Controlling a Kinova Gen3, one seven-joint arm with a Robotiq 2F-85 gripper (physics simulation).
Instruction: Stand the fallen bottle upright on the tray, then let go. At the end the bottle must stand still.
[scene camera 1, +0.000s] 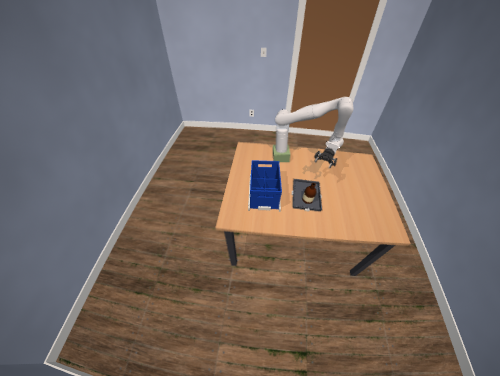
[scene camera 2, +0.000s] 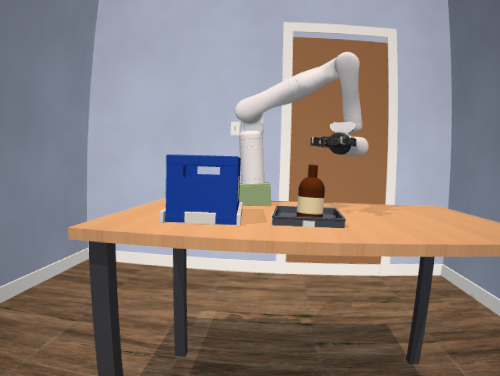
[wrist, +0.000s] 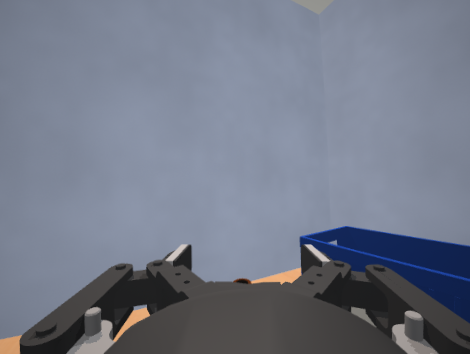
Scene:
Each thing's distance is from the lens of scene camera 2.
dark grey tray (scene camera 2: 283, 215): 114 cm
blue divided crate (scene camera 2: 186, 191): 97 cm
The marked spots on the blue divided crate and the dark grey tray are 33 cm apart.

